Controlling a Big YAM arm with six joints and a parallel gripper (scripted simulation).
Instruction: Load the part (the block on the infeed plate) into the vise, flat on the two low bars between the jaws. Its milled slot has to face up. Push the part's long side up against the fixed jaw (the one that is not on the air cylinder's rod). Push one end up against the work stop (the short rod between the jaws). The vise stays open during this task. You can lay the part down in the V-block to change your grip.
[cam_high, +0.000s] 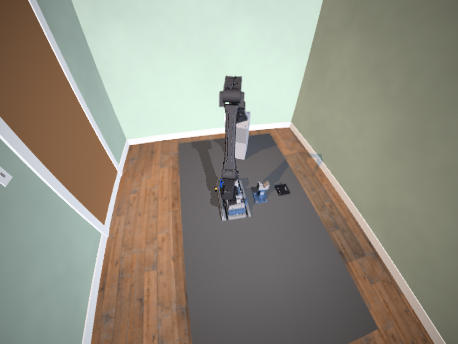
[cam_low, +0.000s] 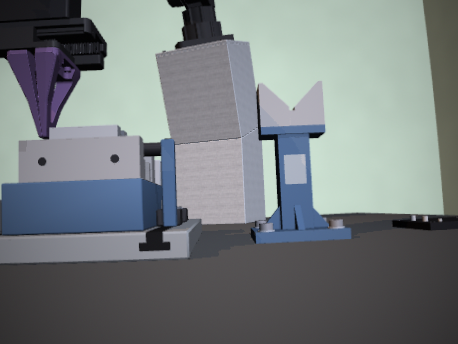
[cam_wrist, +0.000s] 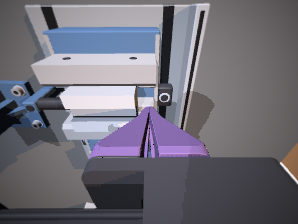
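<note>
Right now the part is 4 cm to the left of my hand, 1 cm below it and 1 cm ahead of it. Round my hand: dark work stop rod 9 cm to the left, 2 cm below, 2 cm ahead; moving jaw 5 cm to the left, 3 cm below, 3 cm behind; fixed jaw 4 cm to the left, 4 cm ahead, 3 cm below.
</note>
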